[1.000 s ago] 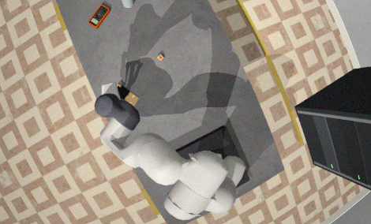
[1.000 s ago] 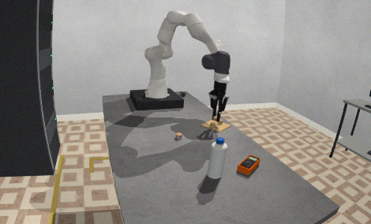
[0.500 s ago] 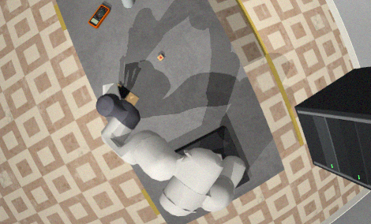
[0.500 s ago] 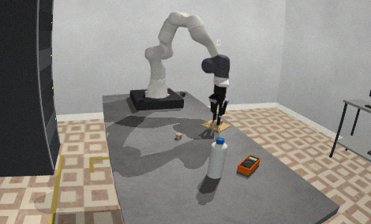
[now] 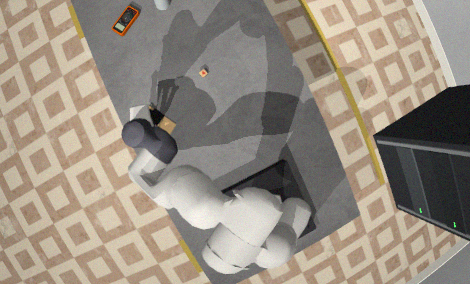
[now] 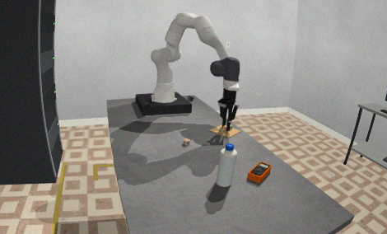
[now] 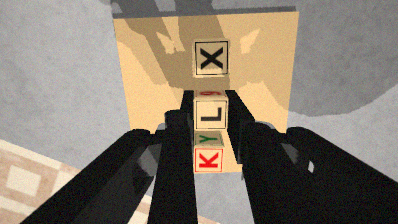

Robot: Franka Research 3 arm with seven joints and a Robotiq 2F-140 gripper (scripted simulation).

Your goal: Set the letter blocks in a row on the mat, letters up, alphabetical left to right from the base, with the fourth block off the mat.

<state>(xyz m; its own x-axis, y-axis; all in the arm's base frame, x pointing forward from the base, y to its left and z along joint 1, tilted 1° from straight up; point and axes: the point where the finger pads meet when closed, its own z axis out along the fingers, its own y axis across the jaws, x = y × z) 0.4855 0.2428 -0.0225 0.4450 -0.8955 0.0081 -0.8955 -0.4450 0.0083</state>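
My gripper is now 40 mm above the tan mat. Also, from my hand: white bottle (490 mm ahead, 270 mm to the right, 40 mm above); then red k block (20 mm behind, 40 mm to the left, 30 mm below).
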